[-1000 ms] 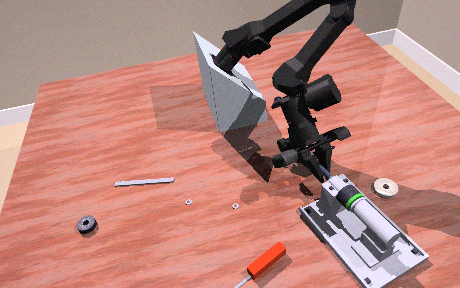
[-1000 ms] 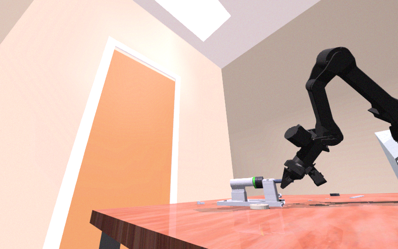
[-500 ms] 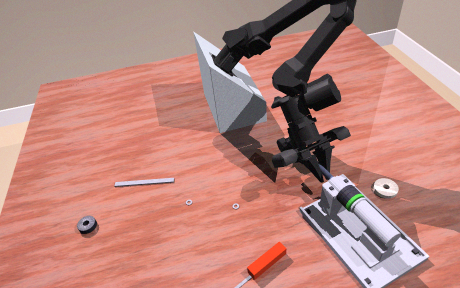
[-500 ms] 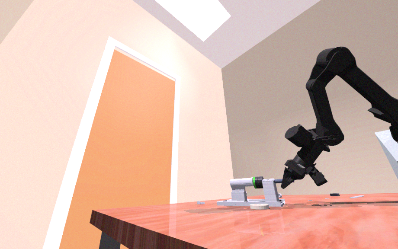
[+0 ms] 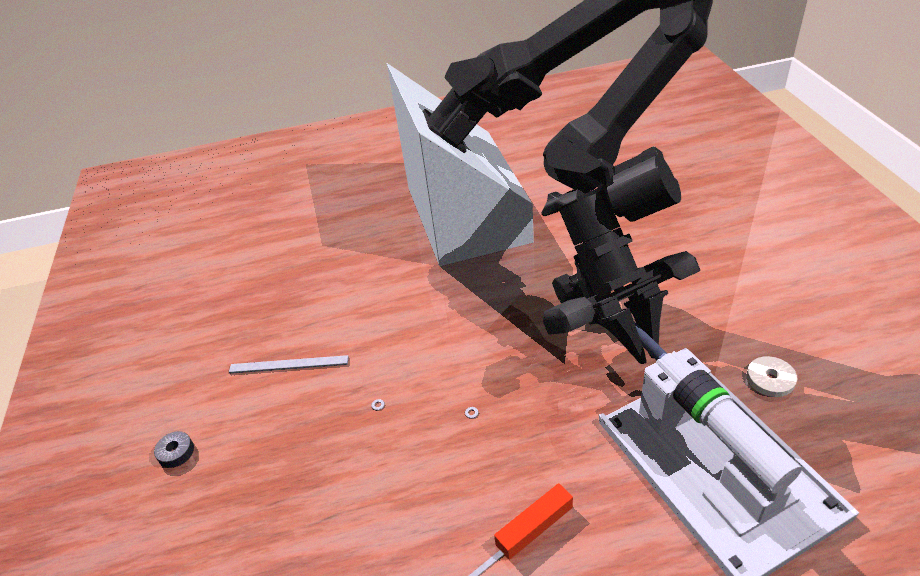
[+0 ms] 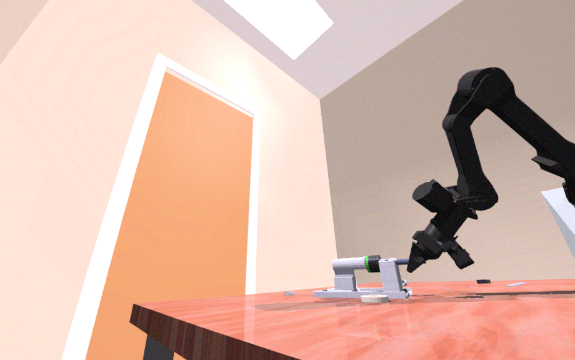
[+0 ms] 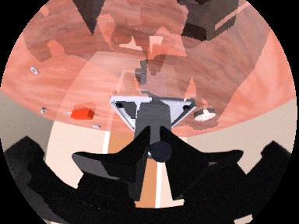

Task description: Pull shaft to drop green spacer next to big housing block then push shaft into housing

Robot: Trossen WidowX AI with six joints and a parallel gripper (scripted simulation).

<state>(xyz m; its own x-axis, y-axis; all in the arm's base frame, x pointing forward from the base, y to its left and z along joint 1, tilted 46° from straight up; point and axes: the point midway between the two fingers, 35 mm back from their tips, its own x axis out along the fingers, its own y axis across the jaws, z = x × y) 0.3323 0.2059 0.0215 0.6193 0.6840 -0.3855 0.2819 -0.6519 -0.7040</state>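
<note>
My gripper tip is 90 mm short of the green spacer, 30 mm to the right of it and 20 mm below it. From my gripper tip the other things lie so: black spacer (80 mm ahead, 20 mm to the left, 20 mm above); then dark shaft (30 mm ahead, 20 mm above, 10 mm to the left); then red-handled tool (220 mm to the right, 160 mm ahead, 50 mm below).
</note>
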